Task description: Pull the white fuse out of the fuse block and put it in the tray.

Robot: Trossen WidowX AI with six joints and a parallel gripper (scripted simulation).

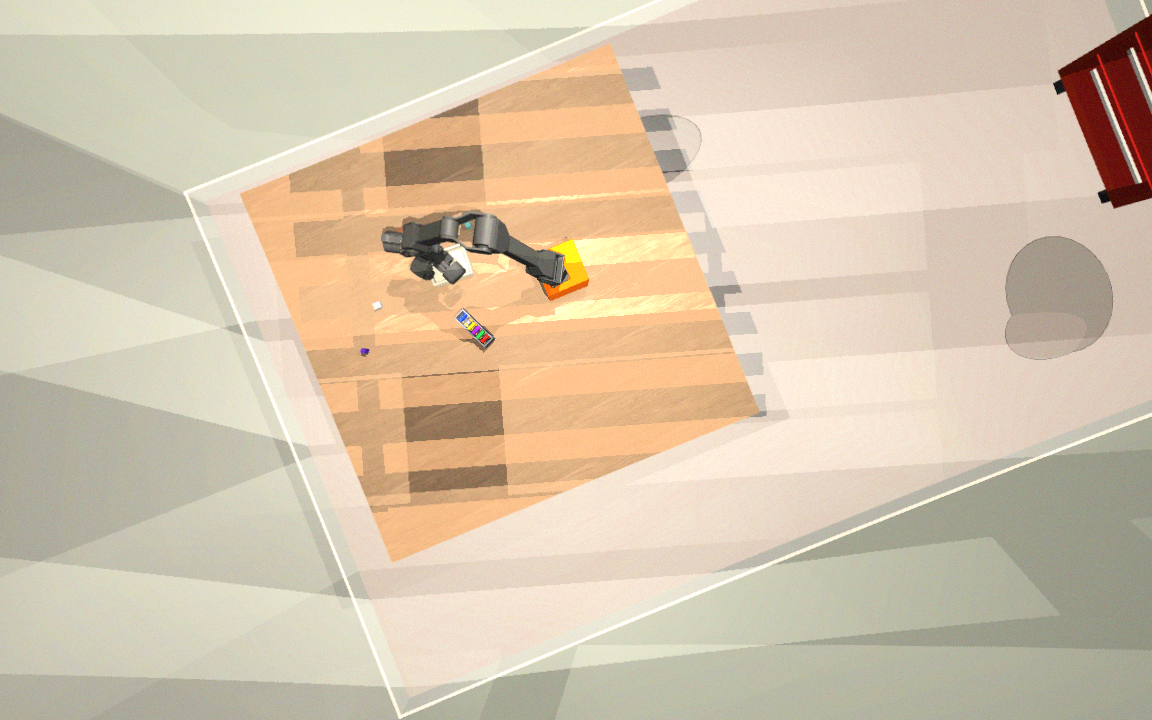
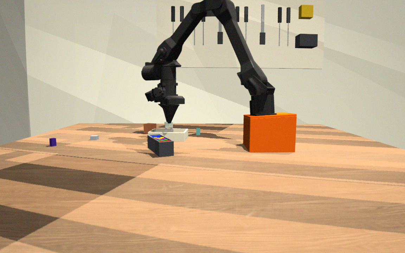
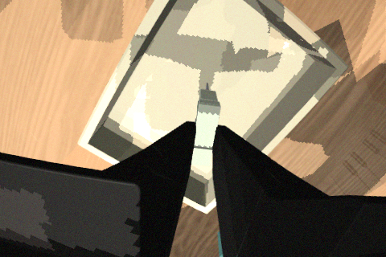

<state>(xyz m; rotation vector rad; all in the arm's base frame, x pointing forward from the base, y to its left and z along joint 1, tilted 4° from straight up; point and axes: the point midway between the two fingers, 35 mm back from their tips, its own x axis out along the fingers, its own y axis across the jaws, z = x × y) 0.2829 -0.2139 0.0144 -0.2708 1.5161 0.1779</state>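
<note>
Right now the white fuse is 1 cm below my gripper tip. The rest, counted from my gripper tip: pale tray (5 cm below).
</note>
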